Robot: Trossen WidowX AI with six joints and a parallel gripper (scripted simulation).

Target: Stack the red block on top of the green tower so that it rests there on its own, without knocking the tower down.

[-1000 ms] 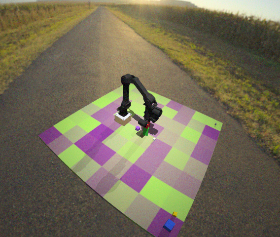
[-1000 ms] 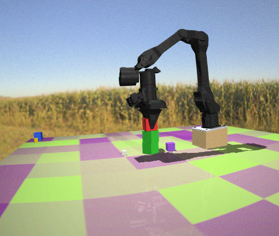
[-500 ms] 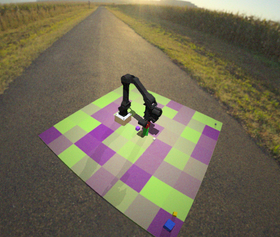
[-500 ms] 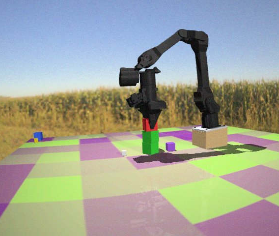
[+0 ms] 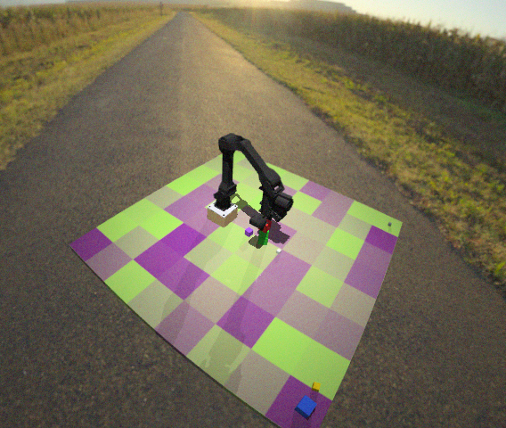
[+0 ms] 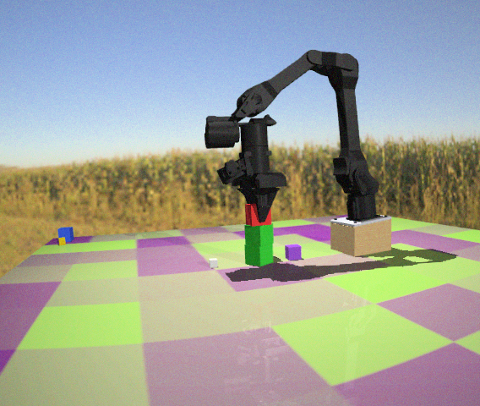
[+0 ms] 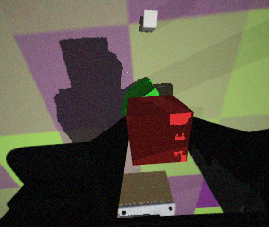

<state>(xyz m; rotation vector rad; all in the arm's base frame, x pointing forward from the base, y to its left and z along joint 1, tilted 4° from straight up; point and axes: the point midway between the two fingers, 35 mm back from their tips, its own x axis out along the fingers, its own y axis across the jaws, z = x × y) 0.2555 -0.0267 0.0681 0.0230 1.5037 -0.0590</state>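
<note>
The red block is 1 cm above my gripper tip. The rest, counted from my gripper tip: purple cube 8 cm below, 8 cm behind; white cube 10 cm ahead, 8 cm below, 2 cm to the right; yellow cube 49 cm to the right, 49 cm ahead, 8 cm below.
</note>
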